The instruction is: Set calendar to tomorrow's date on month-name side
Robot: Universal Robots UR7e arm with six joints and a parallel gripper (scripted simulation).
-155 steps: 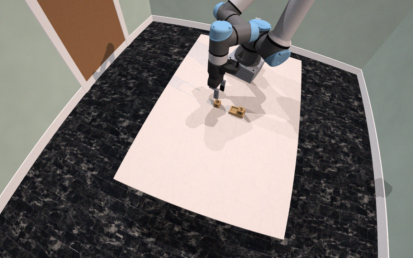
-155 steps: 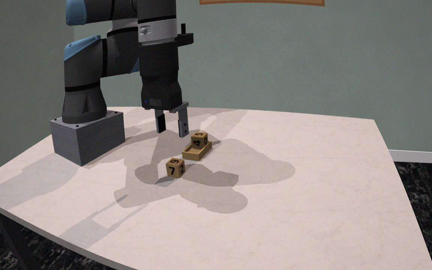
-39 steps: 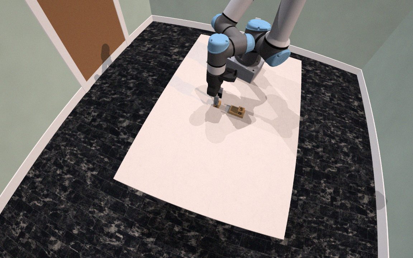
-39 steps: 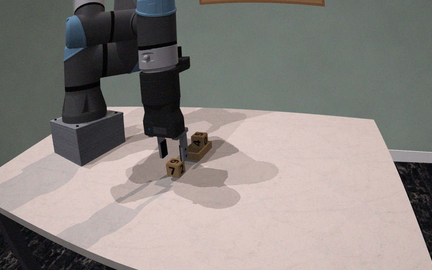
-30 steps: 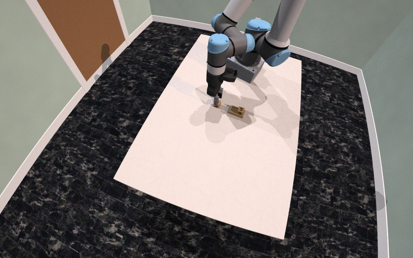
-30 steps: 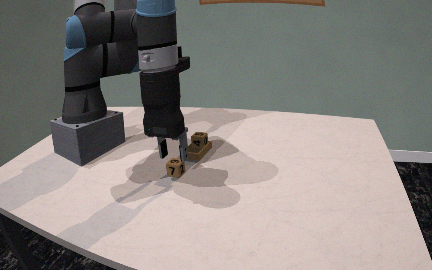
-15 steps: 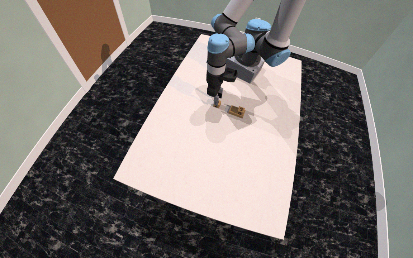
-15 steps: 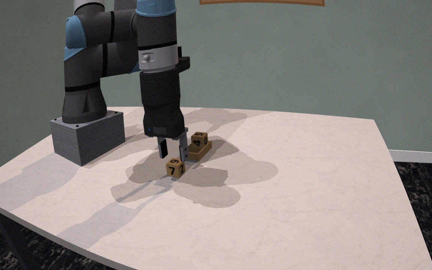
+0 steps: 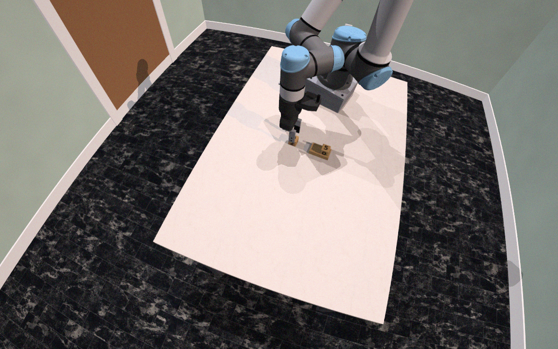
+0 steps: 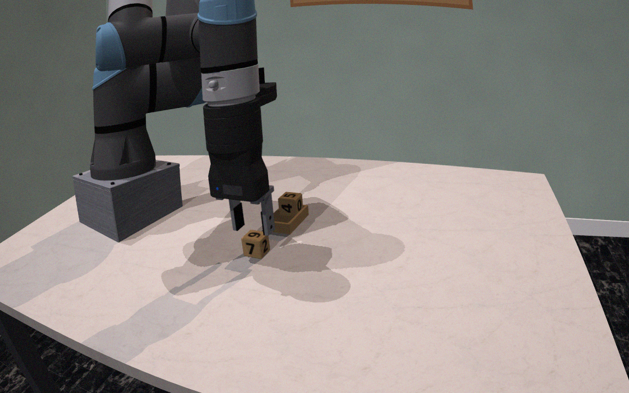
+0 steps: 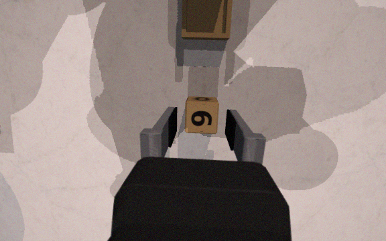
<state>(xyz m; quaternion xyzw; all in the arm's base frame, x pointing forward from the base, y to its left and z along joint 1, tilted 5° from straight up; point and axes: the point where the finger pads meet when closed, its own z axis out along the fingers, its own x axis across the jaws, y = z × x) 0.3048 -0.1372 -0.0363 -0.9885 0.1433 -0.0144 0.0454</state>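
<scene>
My hand is 100 mm to the right of the wooden calendar tray, 50 mm above it and 30 mm short of it.
</scene>
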